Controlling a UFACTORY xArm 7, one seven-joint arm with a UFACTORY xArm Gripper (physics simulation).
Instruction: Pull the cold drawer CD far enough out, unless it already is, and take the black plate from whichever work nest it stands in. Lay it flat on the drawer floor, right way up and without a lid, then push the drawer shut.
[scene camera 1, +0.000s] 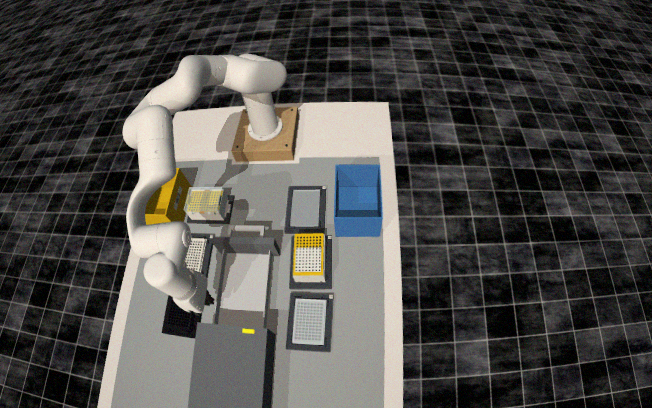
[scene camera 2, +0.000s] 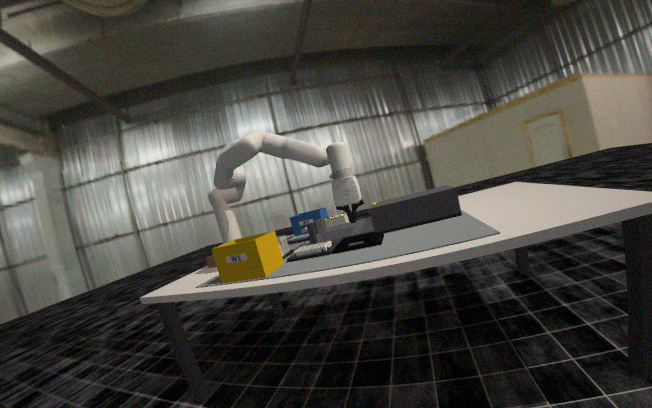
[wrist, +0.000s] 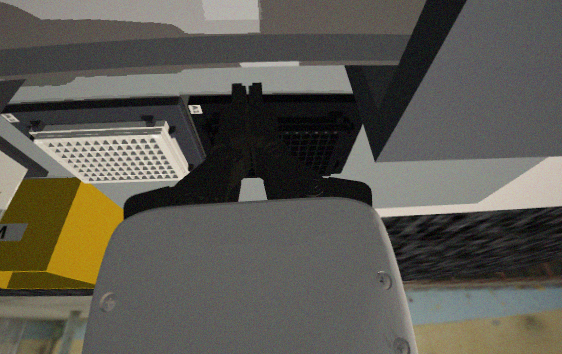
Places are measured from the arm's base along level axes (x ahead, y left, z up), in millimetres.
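Pixels of known places: gripper, between the fingertips: (scene camera 1: 209, 301) (scene camera 2: 353, 222) (wrist: 249, 102); arm's base, origin of its link: (scene camera 1: 265, 128).
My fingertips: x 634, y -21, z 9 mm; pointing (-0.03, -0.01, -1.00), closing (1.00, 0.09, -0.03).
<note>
Ahead of a thing's pixels: the offset from my fingertips to its middle. "spot": to the spot under its first point.
The black plate {dz -45, dx +33, dy -104 mm} (scene camera 1: 181, 317) (wrist: 315, 150) stands in a dark work nest {spot: dz -52, dx +62, dy -44 mm} (wrist: 320, 104) left of the drawer in scene camera 1; the fingers and arm cover part of it. My gripper (scene camera 1: 210, 300) (scene camera 2: 353, 219) (wrist: 249, 102) is shut with nothing between its fingers. It is above the plate's nest, its fingertips close together in front of the plate in the wrist view. The cold drawer {dz -15, dx -61, dy +80 mm} (scene camera 1: 245, 287) (wrist: 150, 52) is pulled out of its dark grey cabinet (scene camera 1: 230, 367) (scene camera 2: 417, 210) (wrist: 475, 100). No plate shows on the visible part of its pale floor.
A white plate {dz -45, dx -136, dy -120 mm} (scene camera 1: 196, 254) (wrist: 115, 157) stands in the neighbouring nest. A yellow bin {dz -4, dx -302, dy -271 mm} (scene camera 1: 167, 200) (scene camera 2: 250, 257) (wrist: 80, 235) and a clear-lidded box {dz -25, dx -316, dy -110 mm} (scene camera 1: 206, 202) are farther along. Right of the drawer are a yellow-white rack {dz -20, dx -177, dy +256 mm} (scene camera 1: 309, 255), a pale plate {dz -45, dx +1, dy +280 mm} (scene camera 1: 309, 321) and a blue bin {dz -4, dx -364, dy +373 mm} (scene camera 1: 358, 226).
</note>
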